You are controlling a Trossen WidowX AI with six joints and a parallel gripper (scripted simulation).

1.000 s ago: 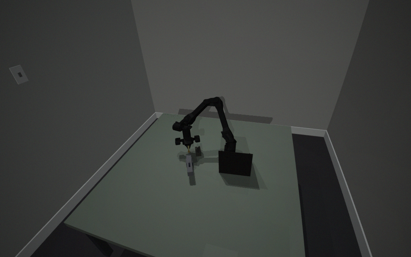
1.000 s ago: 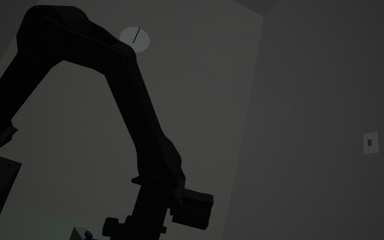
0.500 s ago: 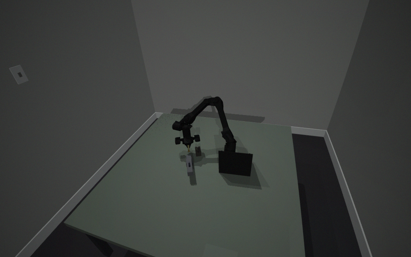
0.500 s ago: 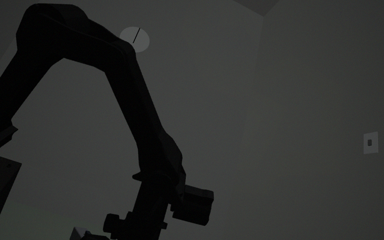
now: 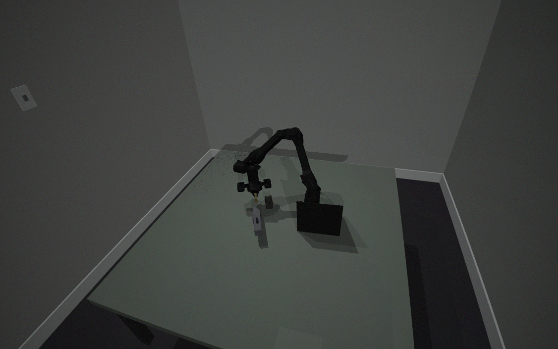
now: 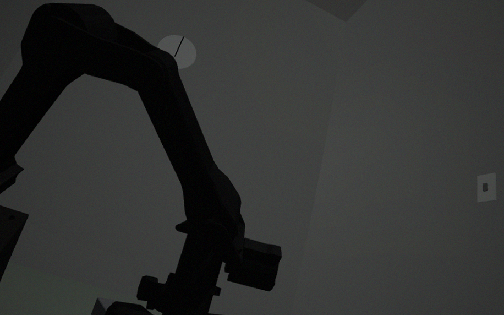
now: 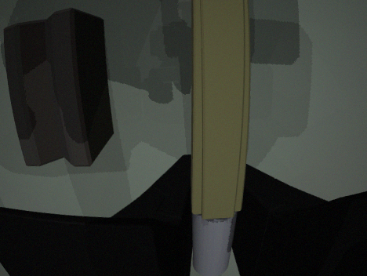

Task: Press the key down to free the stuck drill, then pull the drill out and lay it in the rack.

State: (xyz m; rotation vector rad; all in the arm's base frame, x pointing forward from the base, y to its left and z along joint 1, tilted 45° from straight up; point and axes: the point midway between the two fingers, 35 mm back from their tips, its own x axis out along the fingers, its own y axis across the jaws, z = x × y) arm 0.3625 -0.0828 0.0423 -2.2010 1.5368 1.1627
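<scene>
My gripper tip is 2 cm past the drill, 3 cm to the right of it and 4 cm below it. Round my gripper tip: dark key (11 cm behind, 21 cm to the left, 1 cm above); then grey block (9 cm behind, 18 cm to the left); then dark rack (8 cm behind, 2 cm below).
</scene>
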